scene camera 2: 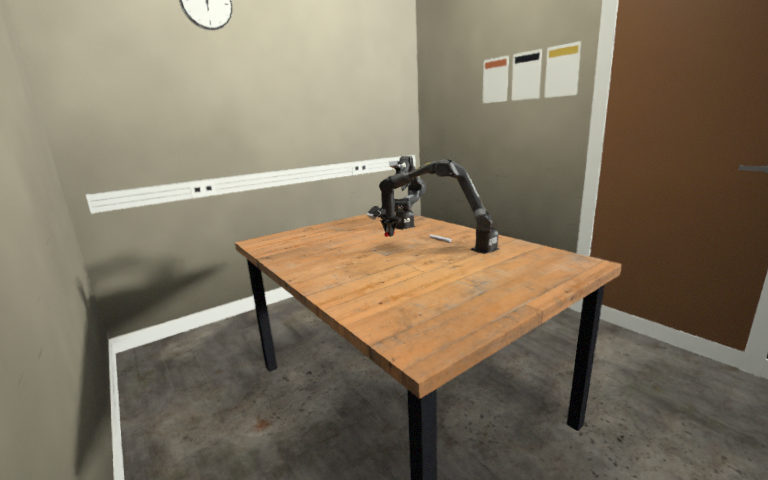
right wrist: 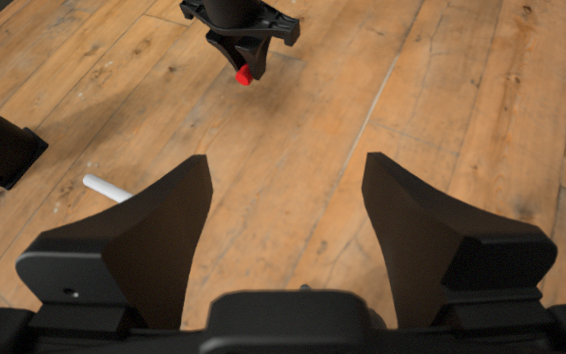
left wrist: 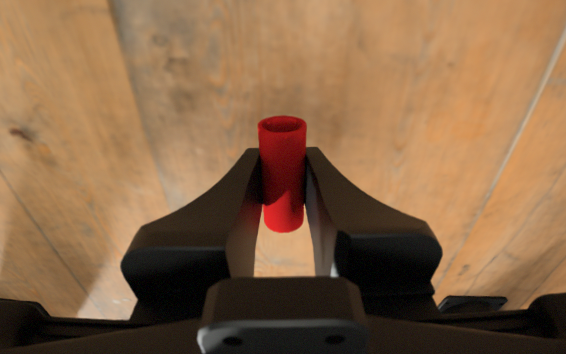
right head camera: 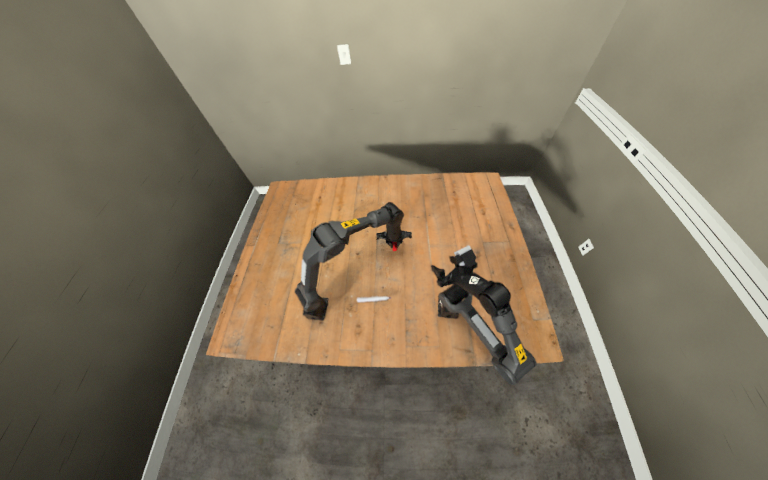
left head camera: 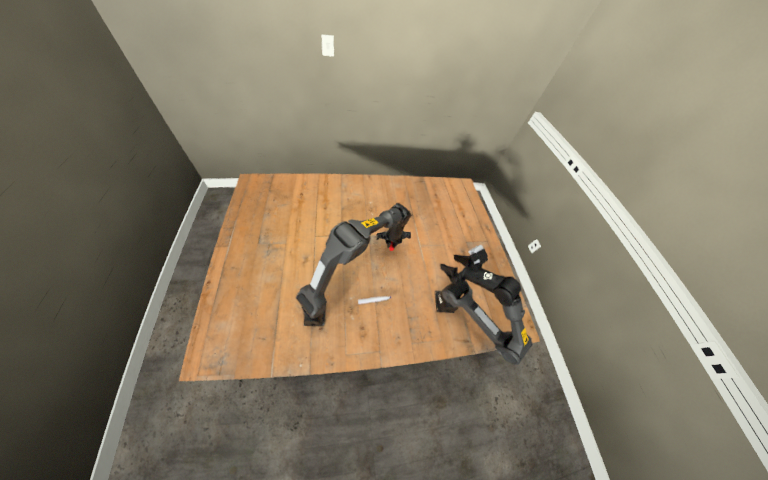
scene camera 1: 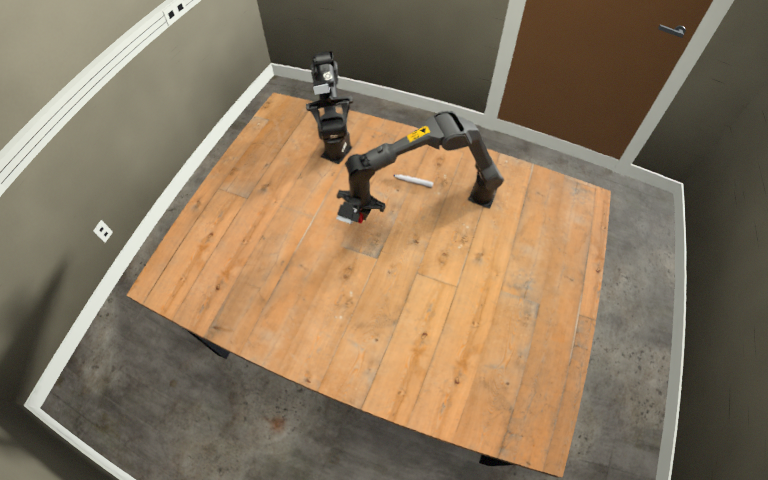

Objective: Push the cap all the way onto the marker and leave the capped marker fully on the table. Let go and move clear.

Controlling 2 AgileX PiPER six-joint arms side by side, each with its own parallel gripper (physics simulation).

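The white marker (left head camera: 373,300) (right head camera: 372,298) (scene camera 1: 414,181) (scene camera 2: 440,238) lies flat on the table between the two arm bases. Part of it shows in the right wrist view (right wrist: 107,188), behind a finger. My left gripper (left wrist: 282,166) is shut on the red cap (left wrist: 282,165) (right wrist: 244,75) (left head camera: 391,248) (right head camera: 394,247) (scene camera 1: 361,217) (scene camera 2: 387,234) and holds it above the table, apart from the marker. The cap's open end faces up in the left wrist view. My right gripper (right wrist: 286,172) (left head camera: 454,266) is open and empty, raised over the table near its own base.
The wooden table (left head camera: 254,339) (scene camera 1: 481,396) (scene camera 2: 453,328) carries both arm bases. The left arm's base (scene camera 1: 481,198) stands beside the marker's blunt end, and the right arm's base (scene camera 1: 336,150) stands on the side of its dark tip. Walls surround the table.
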